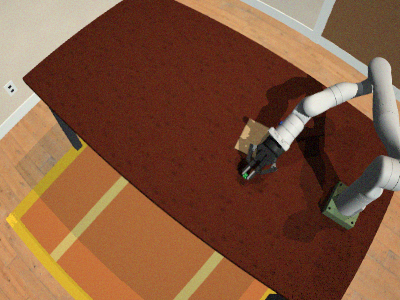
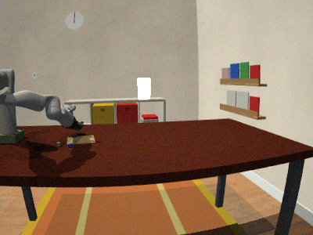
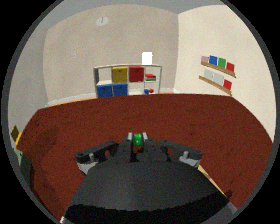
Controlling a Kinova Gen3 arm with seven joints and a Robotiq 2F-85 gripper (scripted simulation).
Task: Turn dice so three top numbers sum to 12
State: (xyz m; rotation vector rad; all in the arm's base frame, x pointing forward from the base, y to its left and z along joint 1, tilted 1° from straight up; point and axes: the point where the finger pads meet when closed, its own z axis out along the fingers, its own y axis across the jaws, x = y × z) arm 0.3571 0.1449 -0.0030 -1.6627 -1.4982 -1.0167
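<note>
Right now the green die is 1 cm to the left of my hand and 1 cm below it. Also, from my hand: white die 24 cm to the right, 3 cm below, 3 cm behind; then tan mat 14 cm to the right, 5 cm ahead, 3 cm below; then blue die 26 cm to the right, 3 cm below, 3 cm ahead.
</note>
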